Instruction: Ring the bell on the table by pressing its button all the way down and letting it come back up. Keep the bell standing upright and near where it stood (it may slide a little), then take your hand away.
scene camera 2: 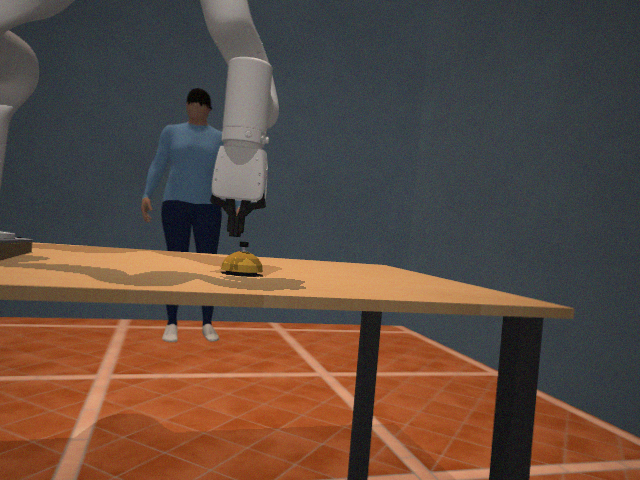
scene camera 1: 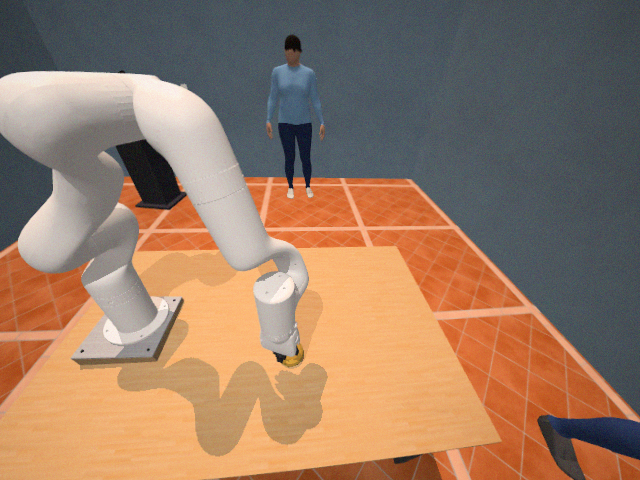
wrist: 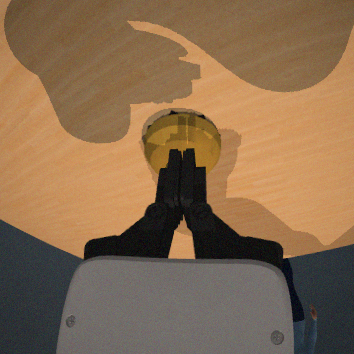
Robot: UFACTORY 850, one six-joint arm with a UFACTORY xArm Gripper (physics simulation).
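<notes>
The bell is a yellow dome (scene camera 1: pixel 294 358) (scene camera 2: pixel 241 262) (wrist: pixel 182 137) on a thin dark base, standing upright on the table (scene camera 1: pixel 372 382) (scene camera 2: pixel 413 289) (wrist: pixel 280 165). In scene camera 2 its black button (scene camera 2: pixel 244 244) stands up on a short stem above the dome. My gripper (scene camera 2: pixel 234 235) (wrist: pixel 183 161) is shut and empty. Its fingertips are a little above the button and slightly to its left in scene camera 2, with a small gap between them. In the wrist view the fingers cover part of the dome and the button is hidden. In scene camera 1 the gripper hides part of the bell.
The arm's base plate (scene camera 1: pixel 116 351) is bolted to the table, left of the bell in scene camera 1. A person in a light blue top (scene camera 1: pixel 294 95) (scene camera 2: pixel 186 160) stands beyond the table. Part of a dark blue leg (scene camera 1: pixel 599 434) shows at the lower right of scene camera 1.
</notes>
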